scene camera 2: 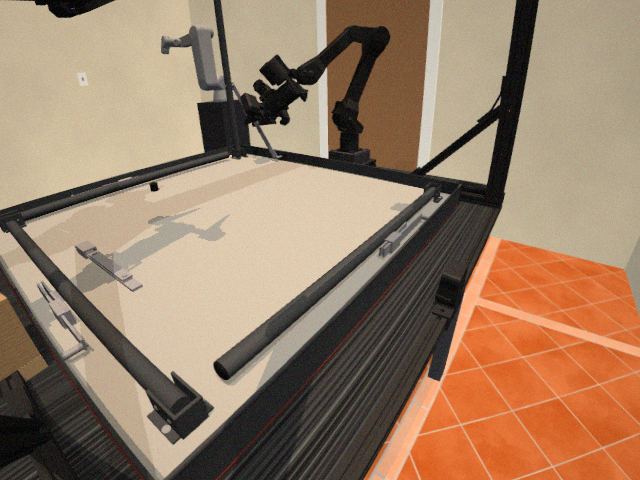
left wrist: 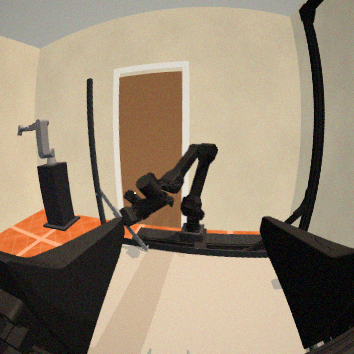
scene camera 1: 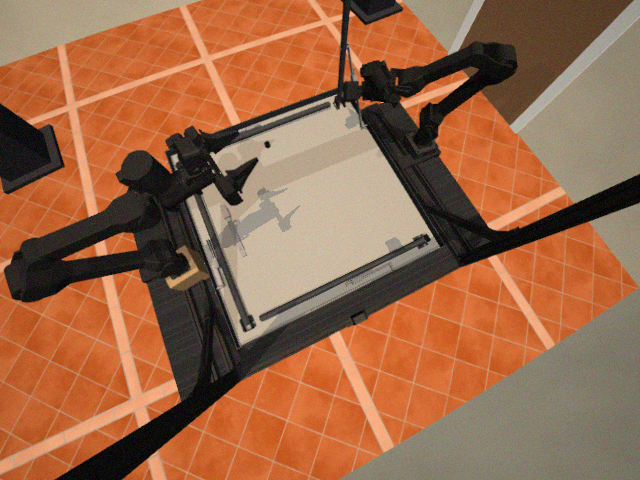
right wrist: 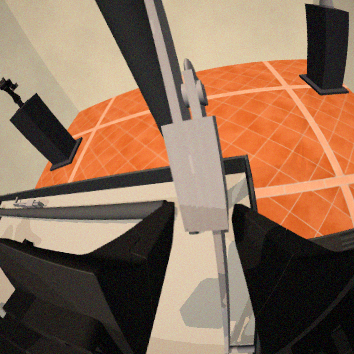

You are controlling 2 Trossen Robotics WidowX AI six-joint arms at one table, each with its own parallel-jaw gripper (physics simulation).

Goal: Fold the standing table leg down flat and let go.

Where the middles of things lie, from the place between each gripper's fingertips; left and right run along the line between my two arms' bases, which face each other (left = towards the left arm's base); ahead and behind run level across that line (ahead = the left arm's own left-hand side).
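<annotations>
Light grey sleeve [right wrist: 193,149]: 1 cm to the right of my right hand, 4 cm above it.
Light grey sleeve, counted from my left hand: 25 cm ahead, 48 cm to the right, 24 cm below.
</annotations>
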